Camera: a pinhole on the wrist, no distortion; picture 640 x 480 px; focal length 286.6 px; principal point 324.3 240.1 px. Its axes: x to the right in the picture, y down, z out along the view. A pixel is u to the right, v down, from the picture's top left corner.
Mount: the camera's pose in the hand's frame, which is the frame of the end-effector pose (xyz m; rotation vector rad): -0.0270 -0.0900 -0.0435 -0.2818 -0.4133 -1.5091
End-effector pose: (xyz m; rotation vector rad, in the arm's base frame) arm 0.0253 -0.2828 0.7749 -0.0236 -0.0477 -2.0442
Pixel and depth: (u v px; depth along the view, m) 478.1 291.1 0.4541
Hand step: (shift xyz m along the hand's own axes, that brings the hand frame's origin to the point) 0.0165 -0.1111 0.4759
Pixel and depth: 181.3 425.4 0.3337
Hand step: 0.1562 0.2140 0.2007
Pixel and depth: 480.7 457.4 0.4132
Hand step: 0.2514 -0.1007 0.4485
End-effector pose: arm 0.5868 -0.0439 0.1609 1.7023 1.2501 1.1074
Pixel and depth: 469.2 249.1 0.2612
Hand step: -0.0402 -0.0967 0.2489
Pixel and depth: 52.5 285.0 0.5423
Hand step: 0.0030 0.6106 0.2285
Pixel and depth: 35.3 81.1 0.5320
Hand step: -0.3750 0.6073 0.1815
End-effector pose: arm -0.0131 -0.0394 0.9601 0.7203 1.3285 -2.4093
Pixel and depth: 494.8 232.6 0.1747
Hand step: -0.0457 -0.1091 0.1581
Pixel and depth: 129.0 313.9 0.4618
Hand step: 0.0465 0.3978 0.2448
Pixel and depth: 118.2 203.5 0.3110
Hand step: -0.0970 0.2431 0.1367
